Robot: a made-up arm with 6 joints.
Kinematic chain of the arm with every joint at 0, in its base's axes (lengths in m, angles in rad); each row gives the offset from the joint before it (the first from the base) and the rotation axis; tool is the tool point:
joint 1: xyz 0 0 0.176 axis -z
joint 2: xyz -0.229 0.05 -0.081 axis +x
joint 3: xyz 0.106 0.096 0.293 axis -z
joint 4: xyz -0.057 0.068 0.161 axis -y
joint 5: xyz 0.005 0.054 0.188 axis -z
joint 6: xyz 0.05 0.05 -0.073 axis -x
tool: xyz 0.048 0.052 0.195
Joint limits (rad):
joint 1: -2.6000..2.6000
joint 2: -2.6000..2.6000
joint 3: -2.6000..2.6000
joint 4: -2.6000..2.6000
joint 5: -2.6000..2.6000
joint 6: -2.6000..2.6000
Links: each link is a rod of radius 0.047 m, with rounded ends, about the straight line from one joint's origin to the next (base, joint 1, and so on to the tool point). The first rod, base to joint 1, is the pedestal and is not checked.
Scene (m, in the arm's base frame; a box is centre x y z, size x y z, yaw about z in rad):
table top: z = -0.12
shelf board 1: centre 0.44 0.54 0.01 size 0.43 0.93 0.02 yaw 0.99
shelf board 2: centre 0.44 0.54 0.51 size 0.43 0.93 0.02 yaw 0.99
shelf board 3: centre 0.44 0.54 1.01 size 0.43 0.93 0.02 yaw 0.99
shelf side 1: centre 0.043 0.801 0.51 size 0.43 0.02 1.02 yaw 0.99
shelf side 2: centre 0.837 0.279 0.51 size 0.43 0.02 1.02 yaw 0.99
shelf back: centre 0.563 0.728 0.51 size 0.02 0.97 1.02 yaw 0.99
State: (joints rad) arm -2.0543 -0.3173 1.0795 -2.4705 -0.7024 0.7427
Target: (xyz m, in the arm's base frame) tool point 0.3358 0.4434 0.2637
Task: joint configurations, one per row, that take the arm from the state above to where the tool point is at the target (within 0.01 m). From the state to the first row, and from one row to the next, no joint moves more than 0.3 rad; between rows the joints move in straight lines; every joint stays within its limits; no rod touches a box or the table.
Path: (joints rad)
1: -2.0830 -0.0245 1.1843 -2.3241 -0.8092 0.7672
2: -2.1117 0.2683 1.2890 -2.1776 -0.9160 0.7918
3: -2.1404 0.5611 1.3938 -2.0312 -1.0228 0.8163
4: -2.1691 0.8539 1.4985 -1.8848 -1.1296 0.8408
5: -2.1978 1.1468 1.6033 -1.7383 -1.2364 0.8653

